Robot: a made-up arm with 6 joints. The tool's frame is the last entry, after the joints.
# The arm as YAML. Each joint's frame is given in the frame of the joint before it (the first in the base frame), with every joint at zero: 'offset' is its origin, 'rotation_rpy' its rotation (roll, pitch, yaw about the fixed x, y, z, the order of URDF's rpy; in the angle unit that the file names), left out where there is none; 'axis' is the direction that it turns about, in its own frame. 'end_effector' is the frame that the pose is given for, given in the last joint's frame.
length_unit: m
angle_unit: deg
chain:
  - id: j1
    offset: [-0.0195, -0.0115, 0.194]
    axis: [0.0, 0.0, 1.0]
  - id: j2
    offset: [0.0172, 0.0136, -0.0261]
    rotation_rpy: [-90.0, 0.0, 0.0]
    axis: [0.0, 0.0, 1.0]
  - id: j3
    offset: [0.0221, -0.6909, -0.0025]
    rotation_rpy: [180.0, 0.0, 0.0]
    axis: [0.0, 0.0, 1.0]
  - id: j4
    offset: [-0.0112, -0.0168, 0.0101]
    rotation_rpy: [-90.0, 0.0, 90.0]
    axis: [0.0, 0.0, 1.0]
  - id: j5
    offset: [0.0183, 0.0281, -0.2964]
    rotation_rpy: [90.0, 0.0, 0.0]
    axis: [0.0, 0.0, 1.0]
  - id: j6
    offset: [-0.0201, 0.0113, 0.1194]
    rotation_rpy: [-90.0, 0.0, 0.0]
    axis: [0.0, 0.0, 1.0]
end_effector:
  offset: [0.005, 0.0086, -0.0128]
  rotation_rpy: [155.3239, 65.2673, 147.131]
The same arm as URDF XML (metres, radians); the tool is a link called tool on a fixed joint. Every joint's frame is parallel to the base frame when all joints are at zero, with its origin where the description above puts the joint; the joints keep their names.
<robot name="arm">
<joint name="j1" type="continuous"><parent link="base_link"/><child link="link1"/><origin xyz="-0.0195 -0.0115 0.194" rpy="0 0 0"/><axis xyz="0 0 1"/></joint>
<joint name="j2" type="continuous"><parent link="link1"/><child link="link2"/><origin xyz="0.0172 0.0136 -0.0261" rpy="0 0 0"/><axis xyz="0 1 0"/></joint>
<joint name="j3" type="continuous"><parent link="link2"/><child link="link3"/><origin xyz="0.0221 -0.0025 0.6909" rpy="0 0 0"/><axis xyz="0 -1 0"/></joint>
<joint name="j4" type="continuous"><parent link="link3"/><child link="link4"/><origin xyz="-0.0112 -0.0101 -0.0168" rpy="0 0 0"/><axis xyz="-1 0 0"/></joint>
<joint name="j5" type="continuous"><parent link="link4"/><child link="link5"/><origin xyz="0.2964 0.0281 0.0183" rpy="0 0 0"/><axis xyz="0 -1 0"/></joint>
<joint name="j6" type="continuous"><parent link="link5"/><child link="link6"/><origin xyz="-0.0113 -0.1194 -0.0201" rpy="0 0 0"/><axis xyz="-1 0 0"/></joint>
<joint name="tool_joint" type="fixed"><parent link="link6"/><child link="tool"/><origin xyz="0.0128 0.0086 0.005" rpy="0.1877 0.3591 0.245"/></joint>
<link name="base_link"/>
<link name="link1"/>
<link name="link2"/>
<link name="link3"/>
<link name="link4"/>
<link name="link5"/>
<link name="link6"/>
<link name="tool"/>
</robot>

